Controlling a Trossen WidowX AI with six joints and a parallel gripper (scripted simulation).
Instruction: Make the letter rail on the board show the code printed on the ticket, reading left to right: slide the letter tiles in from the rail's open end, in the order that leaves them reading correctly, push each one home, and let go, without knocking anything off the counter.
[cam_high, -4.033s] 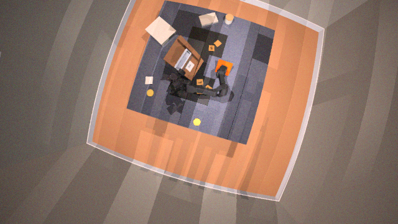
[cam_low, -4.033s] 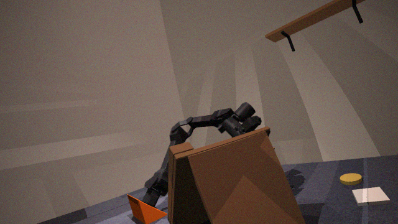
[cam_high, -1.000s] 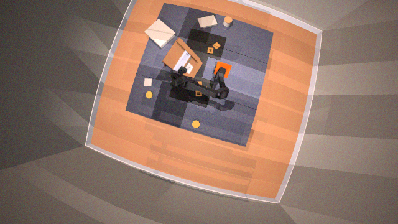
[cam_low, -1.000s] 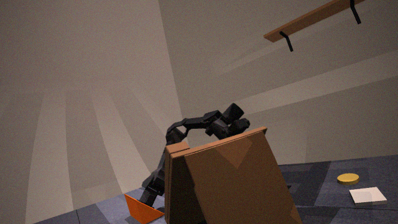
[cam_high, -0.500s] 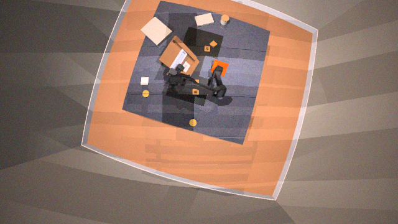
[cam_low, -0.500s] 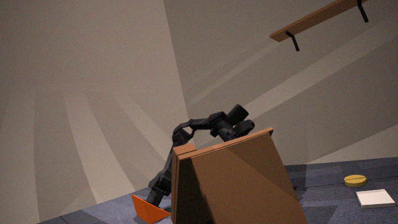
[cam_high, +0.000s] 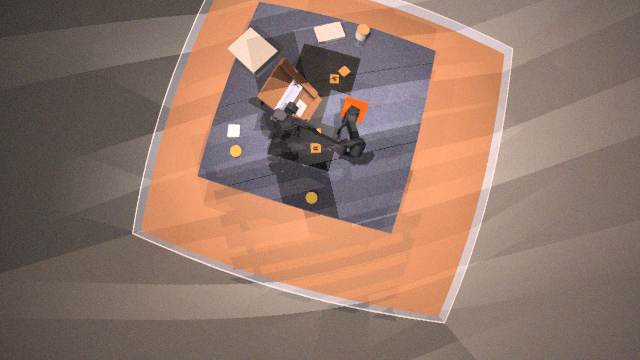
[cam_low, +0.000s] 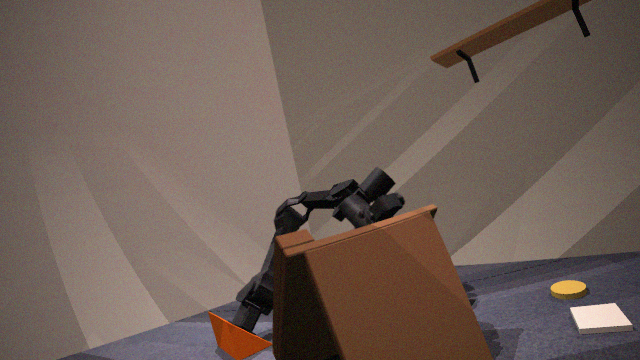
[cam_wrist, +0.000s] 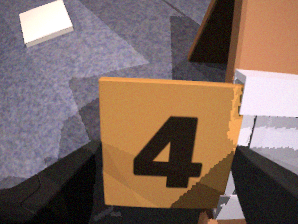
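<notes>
My gripper tip is now 120 mm to the left of the white ticket, 80 mm above it and 70 mm past it. From my gripper tip the other things lie so: white square: 270 mm ahead, 160 mm below, 150 mm to the left; orange tile marked 4: right at my gripper tip; dark mat: 210 mm to the right, 170 mm behind, 160 mm below.
</notes>
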